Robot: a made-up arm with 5 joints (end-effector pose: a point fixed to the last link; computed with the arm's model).
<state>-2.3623 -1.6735 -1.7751 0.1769 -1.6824</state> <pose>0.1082 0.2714 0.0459 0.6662 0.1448 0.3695 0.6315</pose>
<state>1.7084 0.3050 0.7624 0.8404 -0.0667</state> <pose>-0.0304 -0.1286 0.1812 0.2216 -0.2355 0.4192 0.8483</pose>
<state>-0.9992 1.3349 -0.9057 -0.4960 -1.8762</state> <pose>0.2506 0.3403 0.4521 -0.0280 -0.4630 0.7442 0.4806</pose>
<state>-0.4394 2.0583 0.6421 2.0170 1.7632</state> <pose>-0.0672 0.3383 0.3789 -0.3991 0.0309 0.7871 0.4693</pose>
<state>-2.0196 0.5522 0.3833 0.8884 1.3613</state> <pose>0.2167 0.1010 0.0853 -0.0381 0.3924 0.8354 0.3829</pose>
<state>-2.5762 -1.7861 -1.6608 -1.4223 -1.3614</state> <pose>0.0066 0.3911 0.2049 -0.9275 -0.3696 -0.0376 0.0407</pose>
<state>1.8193 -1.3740 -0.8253 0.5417 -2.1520</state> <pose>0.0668 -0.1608 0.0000 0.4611 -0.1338 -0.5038 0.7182</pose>
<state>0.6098 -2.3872 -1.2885 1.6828 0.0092</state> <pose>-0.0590 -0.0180 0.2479 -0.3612 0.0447 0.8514 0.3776</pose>
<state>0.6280 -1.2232 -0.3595 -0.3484 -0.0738</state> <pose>0.1301 -0.0799 0.0952 -0.6254 0.0724 0.3100 0.7124</pose>
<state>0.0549 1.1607 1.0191 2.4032 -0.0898</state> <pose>-0.3101 0.2141 0.3769 -0.2179 -0.5806 -0.5550 0.5545</pose>
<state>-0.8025 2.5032 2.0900 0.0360 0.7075</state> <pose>-0.1323 0.3351 0.4615 -0.5099 -0.7950 0.3219 0.0664</pose>
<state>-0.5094 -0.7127 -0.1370 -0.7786 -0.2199</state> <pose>-0.0395 -0.1012 -0.0270 -0.1891 0.4757 -0.1955 0.8365</pose>
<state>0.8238 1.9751 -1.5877 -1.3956 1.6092</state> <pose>-0.1845 0.1252 0.4519 0.2631 0.1118 0.3658 0.8857</pose>
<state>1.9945 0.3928 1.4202 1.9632 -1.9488</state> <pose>-0.2208 -0.1603 0.2236 -0.4367 -0.5578 0.6645 0.2379</pose>
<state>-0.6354 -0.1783 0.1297 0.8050 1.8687</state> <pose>-0.1120 0.1461 0.0399 0.1409 -0.3839 -0.8740 0.2625</pose>
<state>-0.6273 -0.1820 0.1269 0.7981 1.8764</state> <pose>-0.1133 0.1452 0.0397 0.1412 -0.3808 -0.8747 0.2647</pose>
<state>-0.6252 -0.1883 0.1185 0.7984 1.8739</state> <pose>-0.1140 0.1430 0.0401 0.1401 -0.3815 -0.8724 0.2715</pose>
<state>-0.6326 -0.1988 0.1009 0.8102 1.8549</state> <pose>-0.1138 0.1386 0.0416 0.1366 -0.3882 -0.8653 0.2861</pose>
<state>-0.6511 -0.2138 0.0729 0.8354 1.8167</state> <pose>-0.1122 0.1319 0.0447 0.1302 -0.4012 -0.8523 0.3093</pose>
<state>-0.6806 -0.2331 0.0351 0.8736 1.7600</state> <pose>-0.1091 0.1233 0.0496 0.1201 -0.4199 -0.8328 0.3400</pose>
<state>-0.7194 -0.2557 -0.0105 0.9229 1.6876</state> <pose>-0.1046 0.1135 0.0566 0.1063 -0.4424 -0.8071 0.3763</pose>
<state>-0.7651 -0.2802 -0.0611 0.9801 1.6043</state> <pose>-0.0988 0.1036 0.0656 0.0888 -0.4664 -0.7760 0.4152</pose>
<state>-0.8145 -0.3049 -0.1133 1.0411 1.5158</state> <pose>-0.0919 0.0945 0.0760 0.0686 -0.4896 -0.7416 0.4534</pose>
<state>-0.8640 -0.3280 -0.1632 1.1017 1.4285</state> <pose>-0.0845 0.0870 0.0869 0.0474 -0.5103 -0.7065 0.4880</pose>
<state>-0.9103 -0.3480 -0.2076 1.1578 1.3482</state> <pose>-0.0774 0.0816 0.0973 0.0270 -0.5277 -0.6735 0.5170</pose>
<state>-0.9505 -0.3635 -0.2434 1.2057 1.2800</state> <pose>-0.0710 0.0781 0.1063 0.0088 -0.5413 -0.6453 0.5389</pose>
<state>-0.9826 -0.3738 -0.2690 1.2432 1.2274</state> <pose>-0.0660 0.0763 0.1132 -0.0057 -0.5516 -0.6239 0.5535</pose>
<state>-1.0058 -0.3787 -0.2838 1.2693 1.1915</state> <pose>-0.0625 0.0758 0.1178 -0.0159 -0.5589 -0.6102 0.5613</pose>
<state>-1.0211 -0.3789 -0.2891 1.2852 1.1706</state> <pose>-0.0605 0.0762 0.1203 -0.0224 -0.5639 -0.6035 0.5632</pose>
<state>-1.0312 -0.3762 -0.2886 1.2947 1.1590</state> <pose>-0.0593 0.0770 0.1215 -0.0262 -0.5677 -0.6011 0.5619</pose>
